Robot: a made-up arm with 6 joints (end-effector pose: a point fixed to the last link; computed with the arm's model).
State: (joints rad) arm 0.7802 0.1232 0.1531 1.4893 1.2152 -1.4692
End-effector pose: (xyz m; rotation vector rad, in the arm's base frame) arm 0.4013 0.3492 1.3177 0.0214 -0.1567 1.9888
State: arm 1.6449 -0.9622 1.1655 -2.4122 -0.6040 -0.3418
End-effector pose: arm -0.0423 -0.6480 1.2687 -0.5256 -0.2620 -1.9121
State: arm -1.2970 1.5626 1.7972 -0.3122 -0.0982 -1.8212
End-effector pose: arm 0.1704 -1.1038 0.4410 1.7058 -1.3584 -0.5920
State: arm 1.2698 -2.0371 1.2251 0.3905 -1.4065 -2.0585
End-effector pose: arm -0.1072 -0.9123 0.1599 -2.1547 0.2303 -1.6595
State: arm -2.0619 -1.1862 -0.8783 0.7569 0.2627 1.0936
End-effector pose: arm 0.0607 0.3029 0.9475 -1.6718 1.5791 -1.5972
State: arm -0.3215 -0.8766 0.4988 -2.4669 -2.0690 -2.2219
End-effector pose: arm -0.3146 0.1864 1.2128 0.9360 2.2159 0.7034
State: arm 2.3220 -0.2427 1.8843 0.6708 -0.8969 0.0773
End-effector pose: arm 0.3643 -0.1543 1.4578 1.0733 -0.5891 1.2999
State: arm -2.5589 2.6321 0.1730 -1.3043 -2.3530 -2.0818
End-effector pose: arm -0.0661 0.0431 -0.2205 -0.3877 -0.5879 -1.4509
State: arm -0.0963 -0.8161 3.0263 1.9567 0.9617 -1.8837
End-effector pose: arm -0.6921 0.0840 0.6375 1.2523 2.4700 0.4900
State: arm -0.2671 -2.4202 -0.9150 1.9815 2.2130 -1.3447
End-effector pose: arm -0.4980 0.2088 0.3298 -1.8285 -0.3328 1.2441
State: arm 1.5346 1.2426 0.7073 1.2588 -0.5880 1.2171
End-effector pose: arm 0.1121 1.0676 0.5576 2.7658 1.0871 -1.0183
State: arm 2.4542 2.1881 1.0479 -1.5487 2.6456 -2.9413
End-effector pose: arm -0.4287 0.4657 -0.2997 -2.2121 -0.6070 -1.0546
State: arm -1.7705 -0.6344 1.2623 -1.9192 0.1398 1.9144
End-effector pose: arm 0.0856 0.4020 1.4447 -1.5059 -1.4147 -1.2630
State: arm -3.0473 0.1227 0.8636 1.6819 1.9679 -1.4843
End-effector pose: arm -0.3149 -0.0449 1.5162 -0.4459 0.7412 -1.0397
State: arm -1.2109 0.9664 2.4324 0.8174 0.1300 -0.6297
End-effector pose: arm 0.0725 -0.5775 1.2418 -1.1294 -1.2252 -1.0049
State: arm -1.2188 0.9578 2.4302 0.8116 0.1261 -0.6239
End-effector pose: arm 0.0656 -0.5734 1.2464 -1.1357 -1.2269 -1.0127
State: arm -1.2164 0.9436 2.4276 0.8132 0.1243 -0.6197
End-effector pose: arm 0.0638 -0.5636 1.2541 -1.1439 -1.2352 -1.0136
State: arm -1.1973 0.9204 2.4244 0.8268 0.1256 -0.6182
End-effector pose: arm 0.0693 -0.5447 1.2665 -1.1544 -1.2544 -1.0039
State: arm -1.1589 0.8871 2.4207 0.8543 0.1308 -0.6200
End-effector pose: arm 0.0819 -0.5149 1.2835 -1.1670 -1.2869 -0.9824
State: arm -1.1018 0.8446 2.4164 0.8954 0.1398 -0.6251
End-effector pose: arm 0.0986 -0.4743 1.3037 -1.1796 -1.3324 -0.9513
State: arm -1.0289 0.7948 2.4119 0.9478 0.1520 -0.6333
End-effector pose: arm 0.1152 -0.4244 1.3251 -1.1898 -1.3897 -0.9142
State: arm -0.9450 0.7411 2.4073 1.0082 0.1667 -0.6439
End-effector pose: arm 0.1276 -0.3690 1.3456 -1.1950 -1.4551 -0.8756
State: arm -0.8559 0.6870 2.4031 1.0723 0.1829 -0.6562
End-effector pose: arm 0.1329 -0.3126 1.3632 -1.1939 -1.5241 -0.8394
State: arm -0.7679 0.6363 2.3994 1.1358 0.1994 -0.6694
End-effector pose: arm 0.1311 -0.2603 1.3770 -1.1864 -1.5908 -0.8086
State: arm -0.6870 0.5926 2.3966 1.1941 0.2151 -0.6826
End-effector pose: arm 0.1244 -0.2162 1.3868 -1.1738 -1.6500 -0.7839
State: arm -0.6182 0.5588 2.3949 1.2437 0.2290 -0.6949
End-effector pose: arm 0.1163 -0.1826 1.3930 -1.1588 -1.6975 -0.7649
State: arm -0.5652 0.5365 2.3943 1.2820 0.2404 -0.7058
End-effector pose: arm 0.1102 -0.1599 1.3963 -1.1444 -1.7308 -0.7502
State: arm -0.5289 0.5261 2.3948 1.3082 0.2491 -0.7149
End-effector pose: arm 0.1085 -0.1473 1.3974 -1.1328 -1.7497 -0.7380
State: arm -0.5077 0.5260 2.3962 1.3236 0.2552 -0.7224
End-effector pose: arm 0.1116 -0.1425 1.3969 -1.1245 -1.7563 -0.7275
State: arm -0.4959 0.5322 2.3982 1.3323 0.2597 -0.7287
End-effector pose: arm 0.1180 -0.1424 1.3955 -1.1187 -1.7555 -0.7178
